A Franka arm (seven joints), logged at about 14 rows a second.
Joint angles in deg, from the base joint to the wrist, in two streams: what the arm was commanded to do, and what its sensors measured. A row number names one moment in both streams.
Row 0, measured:
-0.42 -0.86 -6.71 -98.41 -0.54 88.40 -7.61
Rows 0 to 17, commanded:
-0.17 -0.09 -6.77 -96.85 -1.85 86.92 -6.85
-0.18 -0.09 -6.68 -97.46 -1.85 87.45 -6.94
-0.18 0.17 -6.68 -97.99 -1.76 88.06 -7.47
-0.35 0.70 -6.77 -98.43 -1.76 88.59 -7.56
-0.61 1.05 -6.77 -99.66 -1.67 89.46 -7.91
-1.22 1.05 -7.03 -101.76 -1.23 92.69 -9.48
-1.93 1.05 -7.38 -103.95 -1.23 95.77 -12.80
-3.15 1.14 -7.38 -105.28 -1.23 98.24 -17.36
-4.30 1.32 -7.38 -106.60 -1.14 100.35 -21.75
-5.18 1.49 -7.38 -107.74 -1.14 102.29 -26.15
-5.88 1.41 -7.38 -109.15 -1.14 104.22 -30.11
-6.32 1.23 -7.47 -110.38 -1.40 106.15 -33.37
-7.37 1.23 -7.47 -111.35 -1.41 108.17 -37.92
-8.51 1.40 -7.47 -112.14 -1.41 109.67 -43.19
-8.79 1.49 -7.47 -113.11 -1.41 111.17 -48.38
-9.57 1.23 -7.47 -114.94 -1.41 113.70 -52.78
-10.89 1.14 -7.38 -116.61 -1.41 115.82 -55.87
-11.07 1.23 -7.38 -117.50 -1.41 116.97 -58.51
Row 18, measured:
-9.92 2.43 -7.64 -113.98 -0.59 113.32 -53.12
